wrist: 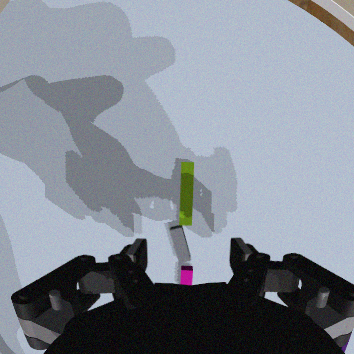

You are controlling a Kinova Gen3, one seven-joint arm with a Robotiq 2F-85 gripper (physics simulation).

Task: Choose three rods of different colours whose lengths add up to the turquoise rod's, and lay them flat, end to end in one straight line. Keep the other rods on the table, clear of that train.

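A lime green rod lies lengthwise near the middle of the wrist view, partly in shadow. A grey rod lies just below it in the view, turned at an angle to it, its upper end shifted left. A magenta rod lies below the grey one, roughly in line with the lime rod; its lower part is hidden by the gripper body. Small gaps show between the three. My gripper is open and empty, its fingers apart on either side of the grey rod in the view. The turquoise rod does not show.
A sliver of a purple rod shows at the lower right edge, beside the gripper linkage. The round table's brown rim curves across the upper right corner. The arm's shadow covers the left and middle of the pale table top.
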